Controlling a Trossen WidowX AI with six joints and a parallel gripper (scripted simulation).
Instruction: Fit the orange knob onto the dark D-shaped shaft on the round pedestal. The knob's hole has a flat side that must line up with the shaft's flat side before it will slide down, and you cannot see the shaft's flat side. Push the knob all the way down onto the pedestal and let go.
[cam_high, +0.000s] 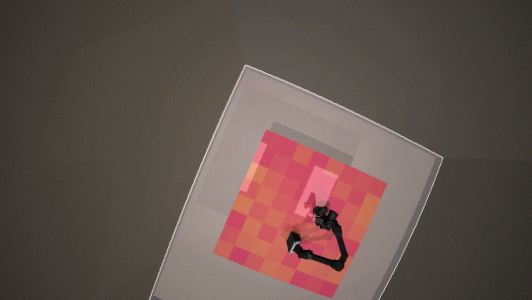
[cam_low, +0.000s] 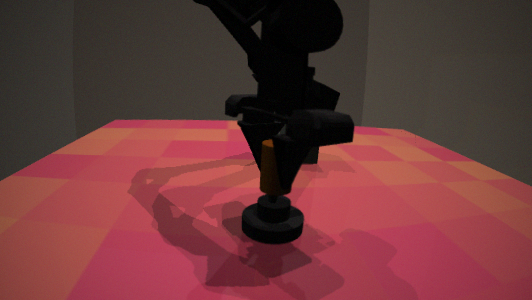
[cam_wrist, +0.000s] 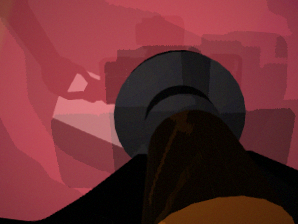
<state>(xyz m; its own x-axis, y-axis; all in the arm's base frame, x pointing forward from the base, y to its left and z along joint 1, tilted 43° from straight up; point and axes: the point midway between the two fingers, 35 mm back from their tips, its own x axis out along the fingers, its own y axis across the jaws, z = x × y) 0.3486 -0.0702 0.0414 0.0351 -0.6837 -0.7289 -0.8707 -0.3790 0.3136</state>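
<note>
My gripper tip is now 40 mm above the dark pedestal. Round my gripper tip: orange knob: 20 mm above.
</note>
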